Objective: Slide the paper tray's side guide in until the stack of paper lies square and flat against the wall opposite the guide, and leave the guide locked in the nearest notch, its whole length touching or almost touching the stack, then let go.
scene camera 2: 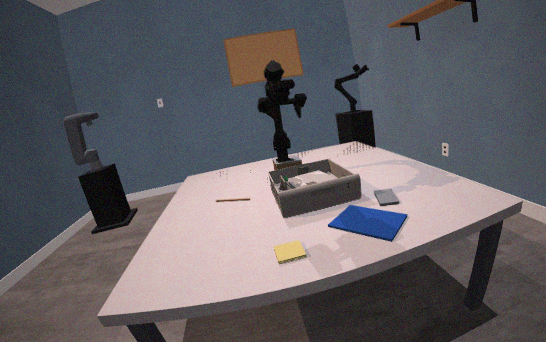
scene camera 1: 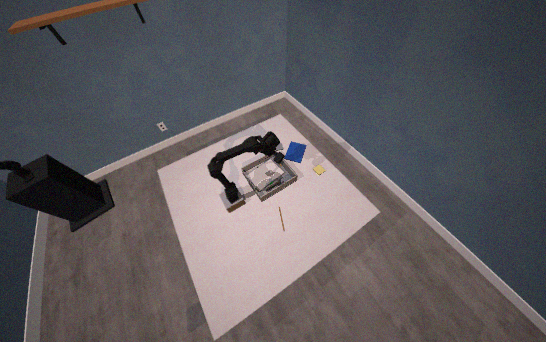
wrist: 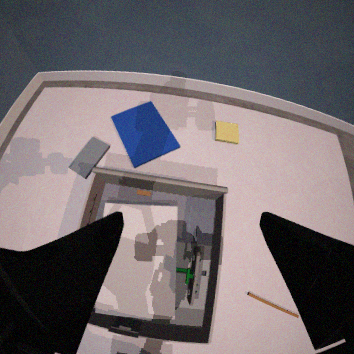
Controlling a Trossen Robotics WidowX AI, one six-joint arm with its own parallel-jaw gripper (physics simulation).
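Places are measured from the arm's base along level axes (x left, y back, z up), in metres.
Where they show: gripper, between the fingertips: (scene camera 2: 288, 119) (wrist: 192, 219); arm's base, origin of its link: (scene camera 2: 283, 159) (scene camera 1: 232, 198).
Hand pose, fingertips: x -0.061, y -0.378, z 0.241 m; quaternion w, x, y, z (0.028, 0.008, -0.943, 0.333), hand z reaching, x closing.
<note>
Each offset is from my fingertips to the top centre of the thing.
The grey paper tray {dy +0.042, dx +0.061, dz -0.228 m} (scene camera 1: 280, 193) (scene camera 2: 322, 198) (wrist: 218, 250) stands on the table. Its white paper stack {dy +0.061, dx +0.084, dz -0.283 m} (scene camera 1: 262, 175) (scene camera 2: 316, 176) (wrist: 125, 270) lies toward the left wall in the wrist view; the left finger hides much of that side. The side guide {dy +0.086, dx -0.031, dz -0.243 m} (wrist: 196, 277), a grey upright bar with a green tab {dy +0.085, dx -0.021, dz -0.243 m} (wrist: 187, 274), stands right of the stack, between it and the tray's right wall. A strip of tray floor shows between bar and stack. My gripper (scene camera 1: 279, 157) (wrist: 192, 219) is open and empty, above the tray, its fingers wide apart.
A blue folder {dy -0.304, dx +0.103, dz -0.316 m} (scene camera 1: 295, 152) (scene camera 2: 369, 222) (wrist: 145, 134) and a grey block {dy -0.208, dx +0.257, dz -0.314 m} (scene camera 2: 386, 197) (wrist: 90, 157) lie beyond the tray. A yellow pad {dy -0.312, dx -0.165, dz -0.313 m} (scene camera 1: 319, 170) (scene camera 2: 290, 251) (wrist: 227, 132) lies farther off. A pencil {dy +0.199, dx -0.259, dz -0.317 m} (scene camera 1: 281, 219) (scene camera 2: 233, 200) (wrist: 273, 305) lies at the guide's side of the tray.
</note>
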